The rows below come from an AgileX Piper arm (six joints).
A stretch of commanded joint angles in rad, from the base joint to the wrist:
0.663 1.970 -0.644 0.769 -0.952 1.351
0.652 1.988 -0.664 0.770 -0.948 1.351
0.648 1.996 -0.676 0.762 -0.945 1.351
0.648 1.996 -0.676 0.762 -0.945 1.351
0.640 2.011 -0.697 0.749 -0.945 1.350
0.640 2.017 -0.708 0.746 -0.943 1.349
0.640 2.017 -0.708 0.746 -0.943 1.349
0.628 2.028 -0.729 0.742 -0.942 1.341
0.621 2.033 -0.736 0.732 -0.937 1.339
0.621 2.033 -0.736 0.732 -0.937 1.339
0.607 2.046 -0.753 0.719 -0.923 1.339
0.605 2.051 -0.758 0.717 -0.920 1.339
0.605 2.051 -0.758 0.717 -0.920 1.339
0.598 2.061 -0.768 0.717 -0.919 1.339
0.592 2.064 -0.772 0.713 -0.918 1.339
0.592 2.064 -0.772 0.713 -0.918 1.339
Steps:
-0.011 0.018 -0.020 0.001 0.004 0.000
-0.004 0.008 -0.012 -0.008 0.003 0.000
0.000 0.000 0.000 0.000 0.000 0.000
-0.008 0.015 -0.021 -0.013 0.000 -0.001
0.000 0.006 -0.011 -0.003 0.002 -0.001
0.000 0.000 0.000 0.000 0.000 0.000
-0.012 0.011 -0.021 -0.004 0.001 -0.008
-0.007 0.005 -0.007 -0.010 0.005 -0.002
0.000 0.000 0.000 0.000 0.000 0.000
-0.014 0.013 -0.017 -0.013 0.014 0.000
-0.002 0.005 -0.005 -0.002 0.003 0.000
0.000 0.000 0.000 0.000 0.000 0.000
-0.007 0.010 -0.010 0.000 0.001 0.000
-0.006 0.003 -0.004 -0.004 0.001 0.000
0.000 0.000 0.000 0.000 0.000 0.000

